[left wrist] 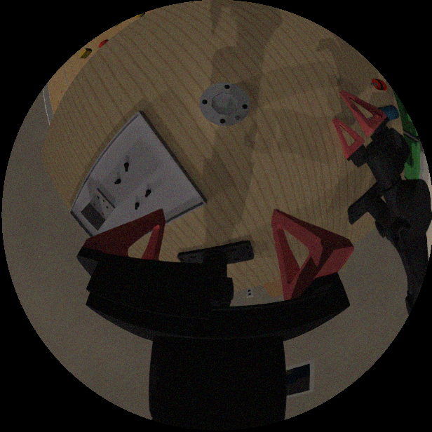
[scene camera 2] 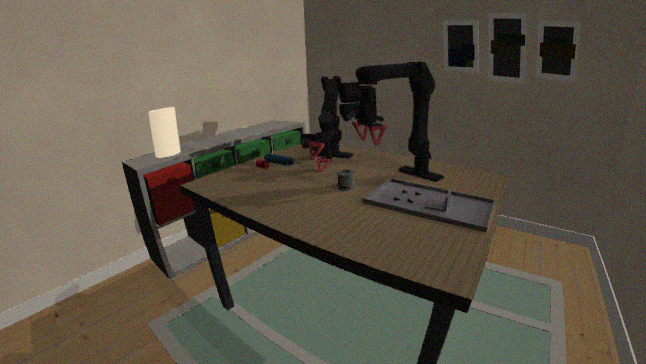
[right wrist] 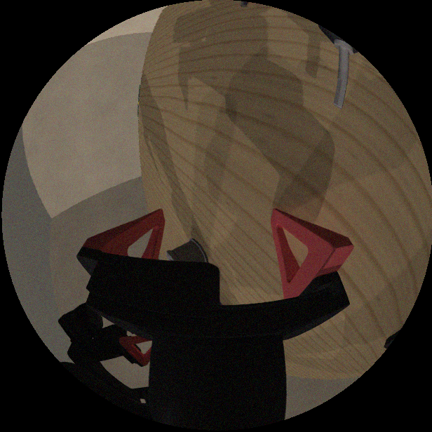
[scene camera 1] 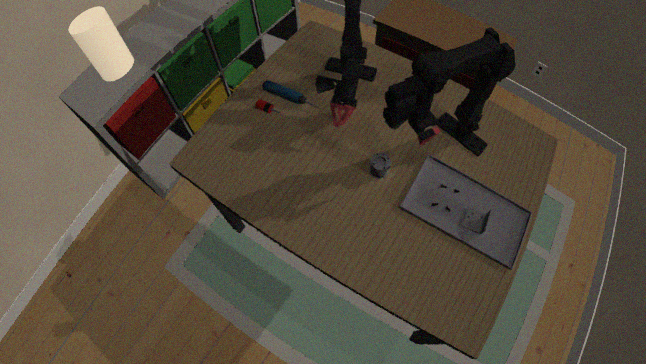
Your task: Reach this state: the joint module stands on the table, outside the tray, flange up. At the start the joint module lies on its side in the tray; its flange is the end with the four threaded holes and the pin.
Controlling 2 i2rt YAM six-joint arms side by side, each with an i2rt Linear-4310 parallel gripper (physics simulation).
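Places are measured from the left arm's base along level axes (x left, y back, z up), in centimetres.
Pixels of known places: left gripper, fingertip midpoint: [scene camera 2: 369,143] [scene camera 1: 413,132]; right gripper, fingertip midpoint: [scene camera 2: 315,166] [scene camera 1: 338,125]; left arm's base, origin of the base link: [scene camera 2: 420,174] [scene camera 1: 461,134]; right arm's base, origin of the base link: [scene camera 2: 333,155].
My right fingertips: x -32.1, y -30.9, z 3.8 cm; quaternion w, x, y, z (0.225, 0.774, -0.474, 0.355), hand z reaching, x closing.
Ahead of a thing's pixels: the offset from my right fingertips to its top centre. "*": to the spot under its first point.
The grey joint module @(dx +19.5, dy -1.8, dz +2.6 cm) [scene camera 1: 380,165] [scene camera 2: 346,180] [left wrist: 236,112] [right wrist: 189,251] stands upright on the table, outside the tray @(* dx +67.0, dy +7.9, dz -3.4 cm) [scene camera 1: 505,242] [scene camera 2: 467,210] [left wrist: 150,145] and a little to its left in the scene views. In the left wrist view its flange faces up, with four dark holes and a small pin mark. My left gripper [scene camera 1: 429,135] [scene camera 2: 369,142] [left wrist: 217,215] is open and empty, above and behind the module, apart from it. My right gripper [scene camera 1: 341,122] [scene camera 2: 316,165] [right wrist: 217,214] is open and empty, low over the table, behind and left of the module.
The tray holds an angled bracket [scene camera 1: 474,221] [scene camera 2: 439,202] and several small dark screws. A blue screwdriver @(* dx -25.0, dy -2.7, dz -0.1 cm) [scene camera 1: 283,92] [scene camera 2: 279,159] and a short red one @(dx -24.8, dy -10.3, dz -0.4 cm) [scene camera 1: 264,106] [scene camera 2: 262,164] lie at the table's back left. A shelf unit with coloured bins stands beyond the left edge.
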